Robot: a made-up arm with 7 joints.
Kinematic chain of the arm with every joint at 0, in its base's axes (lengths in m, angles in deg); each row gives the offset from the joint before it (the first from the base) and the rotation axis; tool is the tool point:
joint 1: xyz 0 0 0.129 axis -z
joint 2: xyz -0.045 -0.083 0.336 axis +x
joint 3: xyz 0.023 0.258 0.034 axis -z
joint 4: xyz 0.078 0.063 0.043 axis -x
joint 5: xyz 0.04 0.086 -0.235 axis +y
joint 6: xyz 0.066 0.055 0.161 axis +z
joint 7: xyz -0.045 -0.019 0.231 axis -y
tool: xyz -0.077 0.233 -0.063
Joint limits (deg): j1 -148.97..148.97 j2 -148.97..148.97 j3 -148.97..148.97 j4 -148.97..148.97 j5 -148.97..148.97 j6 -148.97..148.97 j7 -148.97..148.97
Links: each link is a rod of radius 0.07 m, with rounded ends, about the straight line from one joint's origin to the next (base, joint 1, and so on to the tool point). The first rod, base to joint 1, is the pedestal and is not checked.
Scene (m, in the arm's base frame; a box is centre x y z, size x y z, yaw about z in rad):
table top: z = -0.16
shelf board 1: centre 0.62 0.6 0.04 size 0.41 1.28 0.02 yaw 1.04
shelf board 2: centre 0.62 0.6 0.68 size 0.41 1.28 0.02 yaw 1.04
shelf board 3: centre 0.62 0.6 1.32 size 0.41 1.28 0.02 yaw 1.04
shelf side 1: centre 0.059 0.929 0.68 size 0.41 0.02 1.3 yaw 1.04
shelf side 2: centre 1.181 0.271 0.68 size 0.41 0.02 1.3 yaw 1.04
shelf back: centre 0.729 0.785 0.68 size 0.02 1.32 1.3 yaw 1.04
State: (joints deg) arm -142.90 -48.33 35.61 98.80 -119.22 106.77 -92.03
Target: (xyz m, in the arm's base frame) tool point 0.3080 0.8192 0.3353
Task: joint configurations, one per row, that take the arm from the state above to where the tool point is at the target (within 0.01 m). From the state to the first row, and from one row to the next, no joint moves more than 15 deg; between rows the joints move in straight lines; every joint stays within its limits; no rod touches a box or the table.
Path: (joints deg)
1: -143.77 -57.85 36.67 84.40 -123.47 100.47 -94.74
2: -144.63 -67.37 37.74 69.99 -127.72 94.16 -97.45
3: -145.50 -76.89 38.80 55.59 -131.97 87.86 -100.16
4: -146.37 -86.41 39.87 41.19 -136.22 81.56 -102.87
5: -147.24 -95.92 40.93 26.79 -140.47 75.26 -105.58
6: -148.10 -105.44 41.99 12.38 -144.72 68.95 -108.28
7: -148.97 -114.96 43.06 -2.02 -148.97 62.65 -110.99

